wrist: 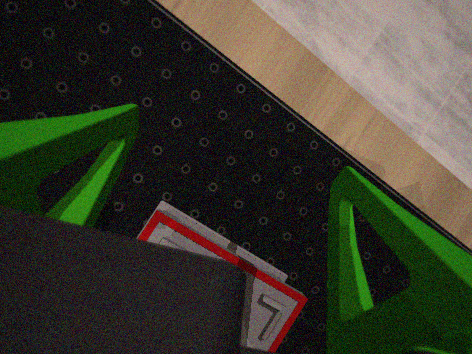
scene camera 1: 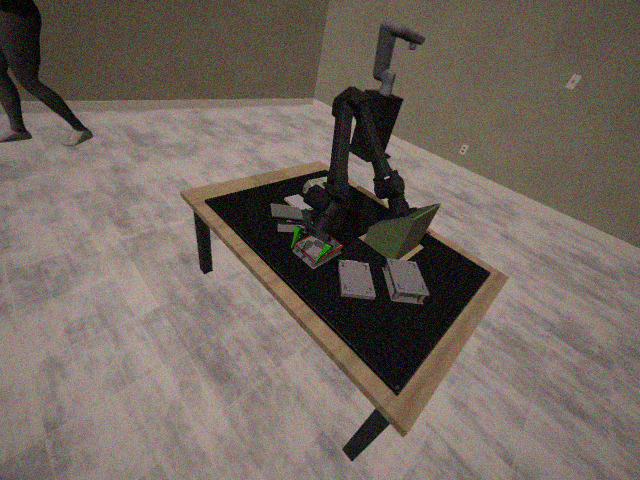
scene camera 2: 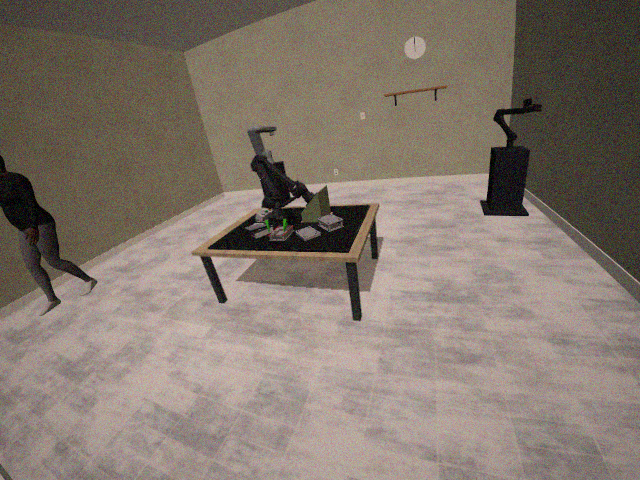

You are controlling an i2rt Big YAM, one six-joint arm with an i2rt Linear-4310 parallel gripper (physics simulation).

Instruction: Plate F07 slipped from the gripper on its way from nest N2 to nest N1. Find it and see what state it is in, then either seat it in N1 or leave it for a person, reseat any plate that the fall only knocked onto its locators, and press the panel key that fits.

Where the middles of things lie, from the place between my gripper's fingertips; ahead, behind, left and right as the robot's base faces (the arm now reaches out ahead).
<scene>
I see my gripper 130 mm past the red-rimmed plate [wrist: 256, 315], 60 mm to the left of it and 50 mm above it.
</scene>
